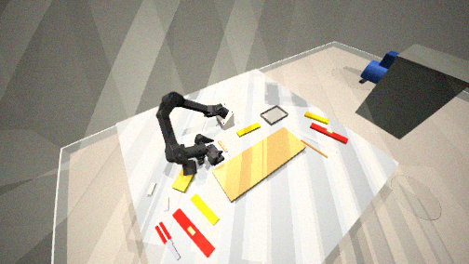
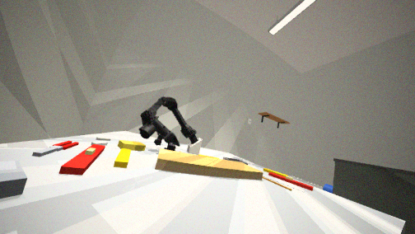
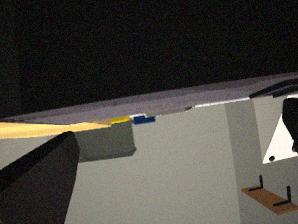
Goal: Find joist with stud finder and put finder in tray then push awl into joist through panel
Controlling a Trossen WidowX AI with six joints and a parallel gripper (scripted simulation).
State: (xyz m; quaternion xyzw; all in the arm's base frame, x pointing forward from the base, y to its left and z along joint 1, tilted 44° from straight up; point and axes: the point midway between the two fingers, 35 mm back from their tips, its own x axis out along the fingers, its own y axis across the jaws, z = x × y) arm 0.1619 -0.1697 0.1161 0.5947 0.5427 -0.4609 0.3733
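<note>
My gripper tip is 2 cm past the stud finder, 4 cm to the left of it and 2 cm above it. The rest, counted from my gripper tip: awl (1 cm ahead, 3 cm to the left, 5 cm below); then orange pencil (36 cm ahead, 43 cm to the left, 6 cm below); then grey-framed tray (2 cm ahead, 47 cm to the left, 5 cm below).
</note>
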